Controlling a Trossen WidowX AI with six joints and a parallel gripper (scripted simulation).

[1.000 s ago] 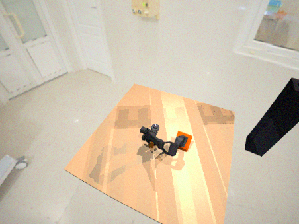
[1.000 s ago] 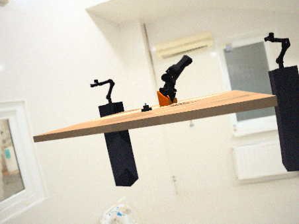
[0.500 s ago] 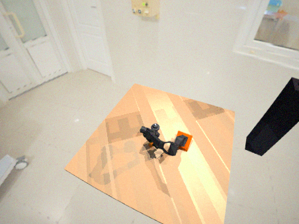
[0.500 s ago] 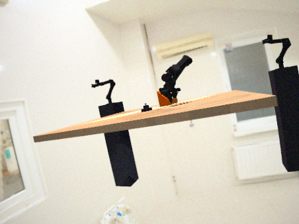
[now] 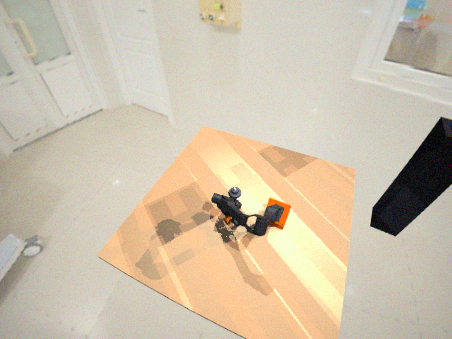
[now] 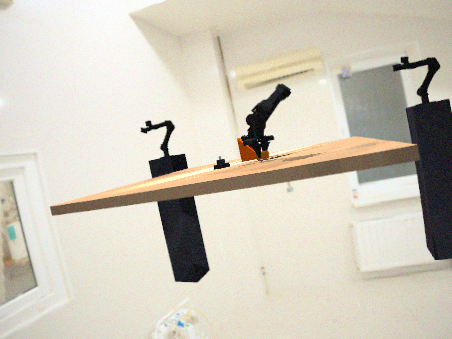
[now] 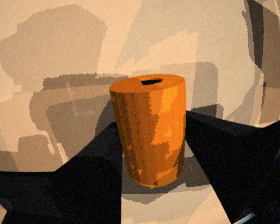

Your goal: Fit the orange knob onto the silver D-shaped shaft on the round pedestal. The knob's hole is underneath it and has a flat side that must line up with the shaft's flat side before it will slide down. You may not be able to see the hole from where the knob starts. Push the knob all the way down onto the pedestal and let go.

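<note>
The orange knob is 10 mm to the left of my gripper tip and 10 mm above it. From my gripper tip the other things lie so: dark round pedestal (200 mm to the right, 70 mm ahead, 20 mm above).
</note>
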